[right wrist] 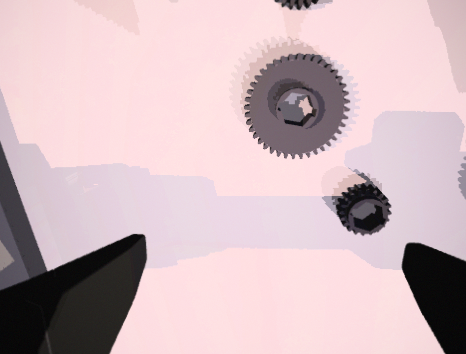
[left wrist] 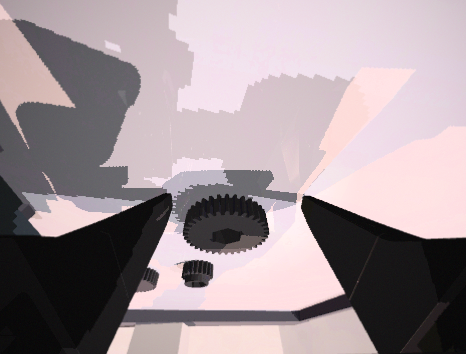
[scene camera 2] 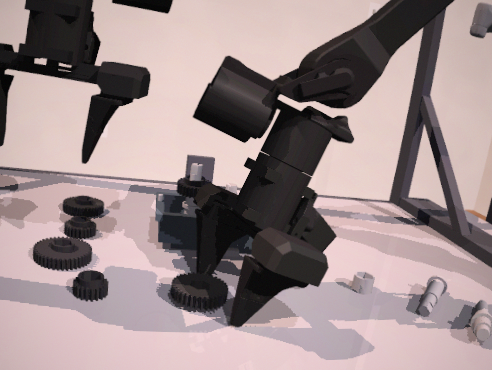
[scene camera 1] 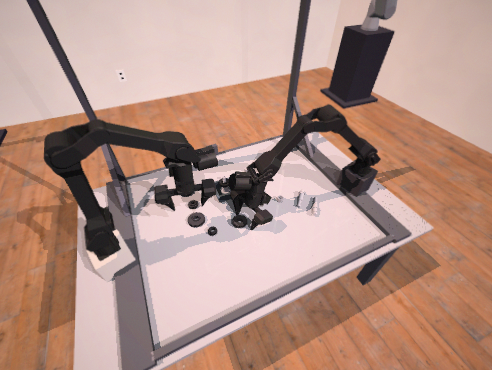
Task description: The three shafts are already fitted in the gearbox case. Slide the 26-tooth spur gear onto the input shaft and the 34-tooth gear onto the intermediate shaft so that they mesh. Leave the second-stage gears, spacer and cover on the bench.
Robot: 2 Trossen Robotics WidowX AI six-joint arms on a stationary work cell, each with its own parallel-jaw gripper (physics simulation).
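Where they show: left gripper, fingertip midpoint: (left wrist: 238,200) (scene camera 2: 216,302) (scene camera 1: 244,222); right gripper, fingertip midpoint: (right wrist: 273,251) (scene camera 2: 41,154) (scene camera 1: 188,207); left arm's base, link origin: (scene camera 1: 360,169); right arm's base, link origin: (scene camera 1: 107,248).
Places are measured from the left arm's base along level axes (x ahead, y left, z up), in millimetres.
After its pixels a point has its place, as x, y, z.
The dark gearbox case (scene camera 2: 175,227) @[494, -274, -75] stands behind my left gripper, which hides much of it. A dark spur gear (scene camera 2: 189,187) @[475, -293, -29] sits around a light shaft (scene camera 2: 196,171) @[465, -302, -11] at the case's left end; the other shafts are mostly hidden. A wide dark gear (scene camera 1: 240,221) @[508, -142, -88] (scene camera 2: 199,292) @[510, -137, -89] (left wrist: 226,220) @[484, -153, -89], seemingly the 34-tooth one, lies flat on the bench. My left gripper (scene camera 1: 245,220) @[487, -145, -107] (scene camera 2: 220,299) @[487, -145, -107] (left wrist: 238,200) @[487, -145, -107] is open and tilted low beside it; the gear shows between and beyond the fingertips in the left wrist view. My right gripper (scene camera 1: 188,206) @[656, -238, 18] (right wrist: 273,251) @[656, -238, 18] is open and empty, high above the bench.
At the left lie a large gear (scene camera 1: 196,219) @[633, -254, -90] (scene camera 2: 62,257) @[631, -240, -95] (right wrist: 325,120) @[614, -253, -95], a small gear (scene camera 1: 212,231) @[614, -172, -91] (scene camera 2: 90,286) @[610, -170, -94] (left wrist: 197,270) @[591, -181, -97] and two more gears (scene camera 2: 80,227) @[602, -328, -95] (scene camera 2: 83,206) @[589, -410, -95]. At the right lie a light ring (scene camera 2: 356,285) @[312, -140, -100] and two loose light shafts (scene camera 2: 432,296) @[245, -80, -92] (scene camera 2: 481,322) @[247, -6, -85].
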